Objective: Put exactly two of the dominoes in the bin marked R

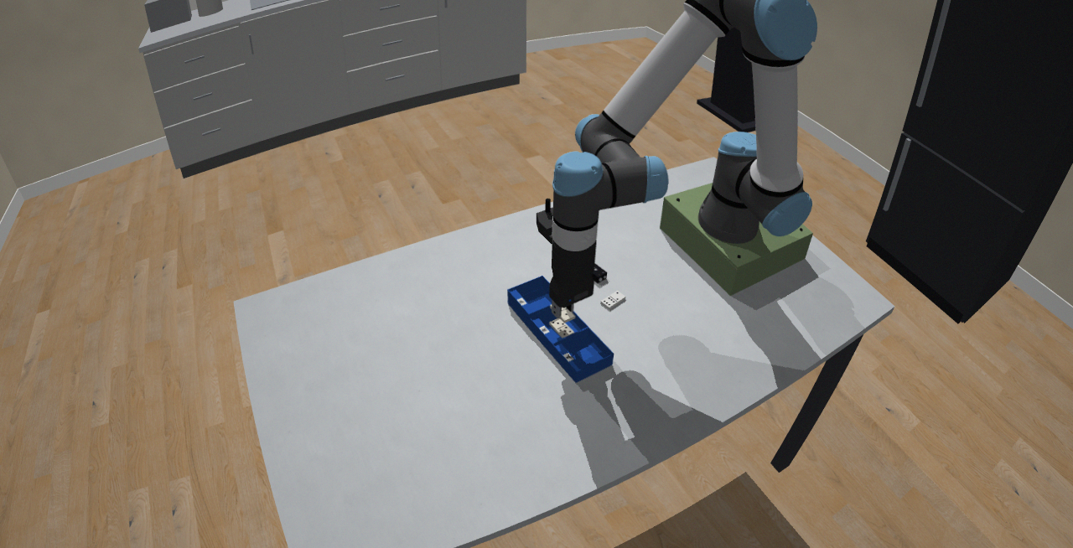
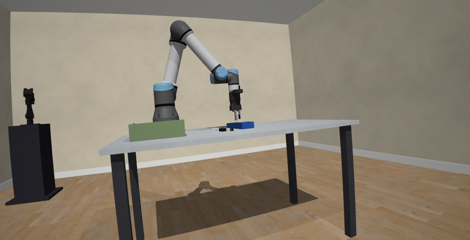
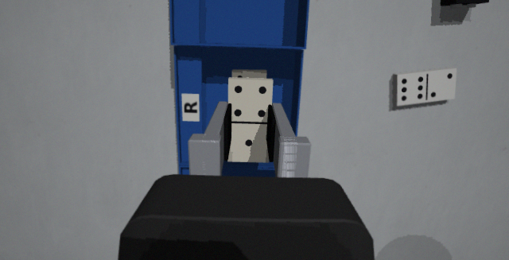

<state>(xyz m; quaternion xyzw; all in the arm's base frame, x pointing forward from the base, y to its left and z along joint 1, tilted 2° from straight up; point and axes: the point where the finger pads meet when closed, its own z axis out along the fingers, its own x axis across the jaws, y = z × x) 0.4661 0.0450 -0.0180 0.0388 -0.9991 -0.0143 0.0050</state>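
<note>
My hand is 5 cm above the blue three-compartment bin and 1 cm short of it. From my hand the other things lie so: black block (15 cm behind, 11 cm to the right, 6 cm below); then small black die (17 cm to the right, 11 cm behind, 6 cm below).
</note>
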